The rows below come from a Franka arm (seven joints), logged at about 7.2 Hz.
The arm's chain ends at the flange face. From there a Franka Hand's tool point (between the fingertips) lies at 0.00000 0.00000 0.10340 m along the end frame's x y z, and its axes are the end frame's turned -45 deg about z.
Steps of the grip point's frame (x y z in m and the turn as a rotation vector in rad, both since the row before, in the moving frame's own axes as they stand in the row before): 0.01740 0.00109 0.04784 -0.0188 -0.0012 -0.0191; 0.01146 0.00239 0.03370 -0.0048 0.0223 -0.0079; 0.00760 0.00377 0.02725 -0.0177 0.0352 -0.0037; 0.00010 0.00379 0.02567 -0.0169 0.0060 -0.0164; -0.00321 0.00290 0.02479 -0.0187 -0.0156 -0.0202
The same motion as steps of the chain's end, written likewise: 0.01177 -0.01298 0.04786 -0.0141 0.0124 -0.0191; 0.00782 -0.00513 0.03373 0.0124 0.0192 -0.0079; 0.00418 -0.00142 0.02733 0.0124 0.0374 -0.0037; 0.00107 0.00183 0.02569 -0.0077 0.0162 -0.0164; -0.00047 0.00182 0.02482 -0.0243 0.0022 -0.0202
